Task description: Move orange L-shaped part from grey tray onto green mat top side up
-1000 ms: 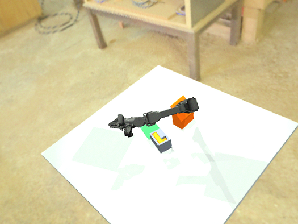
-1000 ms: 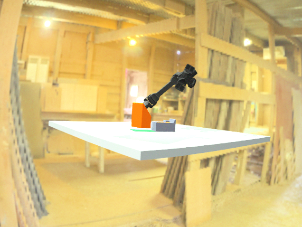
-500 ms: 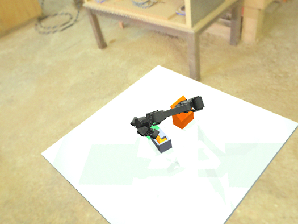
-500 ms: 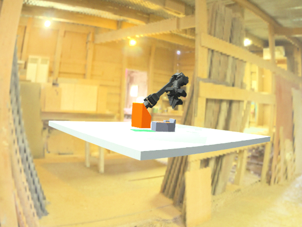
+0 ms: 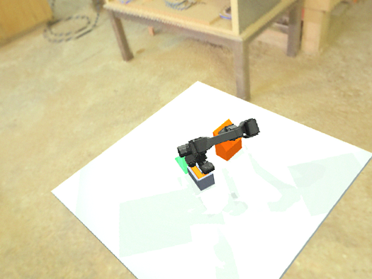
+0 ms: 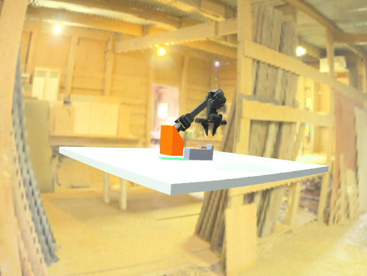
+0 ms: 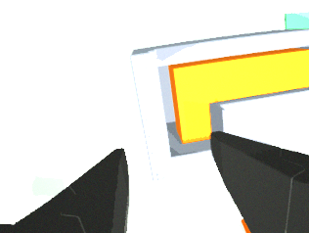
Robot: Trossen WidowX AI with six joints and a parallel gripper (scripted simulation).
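Right now my gripper tip is 90 mm above the orange L-shaped part, 50 mm to the left of it and 20 mm past it. Round my gripper tip: green mat (210 mm to the right, 160 mm below, 70 mm behind).
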